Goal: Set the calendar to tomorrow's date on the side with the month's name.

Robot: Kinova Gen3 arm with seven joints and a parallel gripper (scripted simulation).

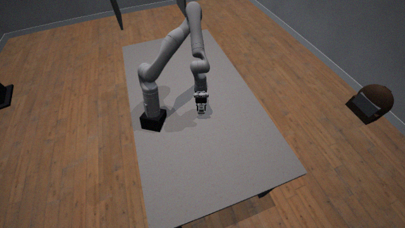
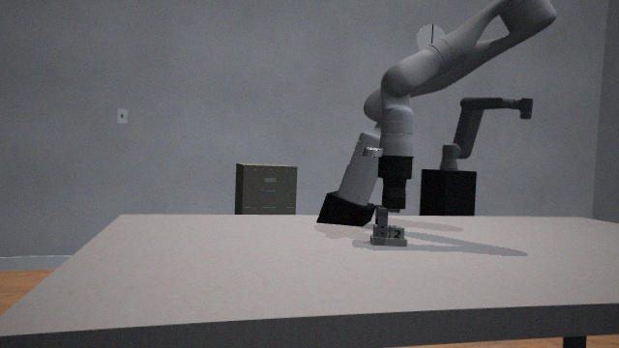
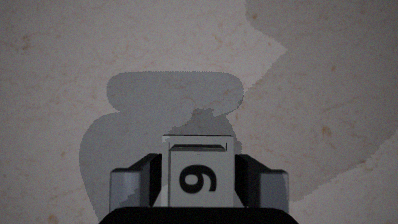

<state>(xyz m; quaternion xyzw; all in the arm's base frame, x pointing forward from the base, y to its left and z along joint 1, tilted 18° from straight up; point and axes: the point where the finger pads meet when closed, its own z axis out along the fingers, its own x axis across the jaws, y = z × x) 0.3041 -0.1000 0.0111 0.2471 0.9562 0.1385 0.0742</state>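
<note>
Right now the digit cube is 10 mm below my hand. Round my hand: calendar tray (30 mm below, 20 mm to the left, 10 mm ahead).
</note>
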